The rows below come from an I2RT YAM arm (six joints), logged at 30 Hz.
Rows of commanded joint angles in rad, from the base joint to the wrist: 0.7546, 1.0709, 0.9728, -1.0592, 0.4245, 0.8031; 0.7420, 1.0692, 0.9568, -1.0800, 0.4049, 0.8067; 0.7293, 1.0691, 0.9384, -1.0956, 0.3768, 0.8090; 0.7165, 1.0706, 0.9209, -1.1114, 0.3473, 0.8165; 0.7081, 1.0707, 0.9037, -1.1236, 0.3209, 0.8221; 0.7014, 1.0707, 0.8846, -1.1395, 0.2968, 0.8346; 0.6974, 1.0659, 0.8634, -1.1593, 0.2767, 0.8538; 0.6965, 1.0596, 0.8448, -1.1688, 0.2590, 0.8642; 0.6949, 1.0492, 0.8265, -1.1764, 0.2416, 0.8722; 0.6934, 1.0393, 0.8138, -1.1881, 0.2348, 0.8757; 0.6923, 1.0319, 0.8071, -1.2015, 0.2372, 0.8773; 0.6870, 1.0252, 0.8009, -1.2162, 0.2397, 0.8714; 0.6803, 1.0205, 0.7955, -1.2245, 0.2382, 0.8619; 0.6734, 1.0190, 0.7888, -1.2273, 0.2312, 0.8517; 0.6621, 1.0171, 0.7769, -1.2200, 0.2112, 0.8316; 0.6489, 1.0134, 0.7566, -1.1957, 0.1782, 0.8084; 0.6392, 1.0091, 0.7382, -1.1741, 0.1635, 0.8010; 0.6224, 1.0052, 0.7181, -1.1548, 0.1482, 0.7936; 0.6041, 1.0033, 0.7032, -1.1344, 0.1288, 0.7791; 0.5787, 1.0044, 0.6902, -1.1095, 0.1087, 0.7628; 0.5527, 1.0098, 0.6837, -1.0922, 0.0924, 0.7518; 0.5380, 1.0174, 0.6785, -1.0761, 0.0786, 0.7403; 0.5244, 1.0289, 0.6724, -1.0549, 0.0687, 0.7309; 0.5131, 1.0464, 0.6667, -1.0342, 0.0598, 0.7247
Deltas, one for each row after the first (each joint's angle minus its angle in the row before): -0.0126, -0.0017, -0.0160, -0.0208, -0.0196, 0.0036; -0.0127, -0.0001, -0.0184, -0.0156, -0.0281, 0.0023; -0.0128, 0.0015, -0.0175, -0.0158, -0.0295, 0.0075; -0.0084, 0.0001, -0.0172, -0.0122, -0.0264, 0.0056; -0.0067, 0.0000, -0.0191, -0.0159, -0.0241, 0.0125; -0.0040, -0.0048, -0.0212, -0.0198, -0.0201, 0.0192; -0.0009, -0.0063, -0.0186, -0.0095, -0.0177, 0.0104; -0.0016, -0.0104, -0.0183, -0.0076, -0.0174, 0.0080; -0.0015, -0.0099, -0.0127, -0.0117, -0.0068, 0.0035; -0.0011, -0.0074, -0.0067, -0.0134, 0.0024, 0.0016; -0.0053, -0.0067, -0.0062, -0.0147, 0.0025, -0.0059; -0.0067, -0.0047, -0.0054, -0.0083, -0.0015, -0.0095; -0.0069, -0.0015, -0.0067, -0.0028, -0.0070, -0.0102; -0.0113, -0.0019, -0.0119, 0.0073, -0.0200, -0.0201; -0.0132, -0.0037, -0.0203, 0.0243, -0.0330, -0.0232; -0.0097, -0.0043, -0.0184, 0.0216, -0.0147, -0.0074; -0.0168, -0.0039, -0.0201, 0.0193, -0.0153, -0.0074; -0.0183, -0.0019, -0.0149, 0.0204, -0.0194, -0.0145; -0.0254, 0.0011, -0.0130, 0.0249, -0.0201, -0.0163; -0.0260, 0.0054, -0.0065, 0.0173, -0.0163, -0.0110; -0.0147, 0.0076, -0.0052, 0.0161, -0.0138, -0.0115; -0.0136, 0.0115, -0.0061, 0.0212, -0.0099, -0.0094; -0.0113, 0.0175, -0.0057, 0.0207, -0.0089, -0.0062
